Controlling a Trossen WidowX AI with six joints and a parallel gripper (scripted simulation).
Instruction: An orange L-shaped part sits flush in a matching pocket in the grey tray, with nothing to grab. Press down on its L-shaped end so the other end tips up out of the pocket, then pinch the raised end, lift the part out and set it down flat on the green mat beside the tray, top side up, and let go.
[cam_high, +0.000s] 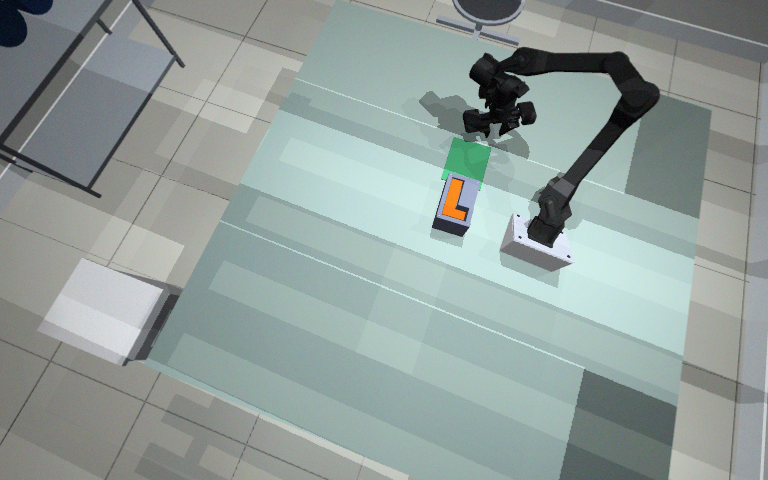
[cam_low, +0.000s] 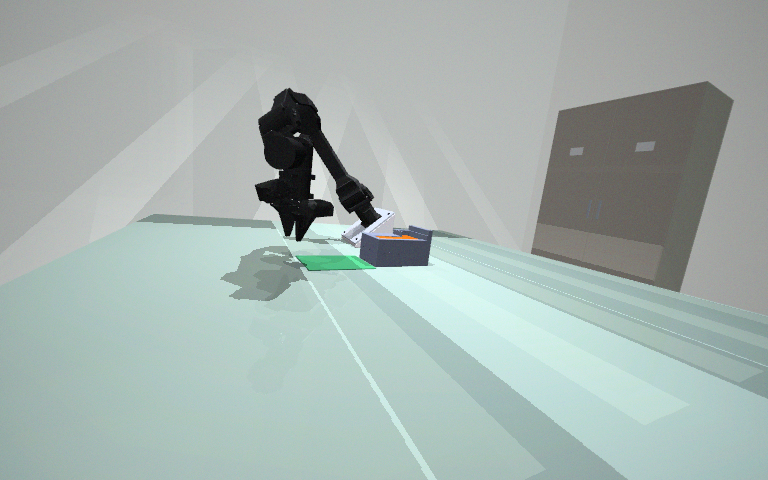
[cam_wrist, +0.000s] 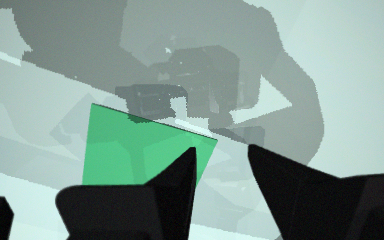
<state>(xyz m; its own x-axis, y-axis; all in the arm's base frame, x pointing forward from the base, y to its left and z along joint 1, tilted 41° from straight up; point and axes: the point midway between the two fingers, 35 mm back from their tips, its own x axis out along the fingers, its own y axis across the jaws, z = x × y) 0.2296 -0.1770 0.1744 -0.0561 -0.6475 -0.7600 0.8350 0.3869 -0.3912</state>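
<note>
Right now the orange L-shaped part is 26 cm to the left of my gripper tip, 1 cm ahead of it and 1 cm above it. Round my gripper tip: green mat (9 cm to the left, 6 cm below, 3 cm ahead).
</note>
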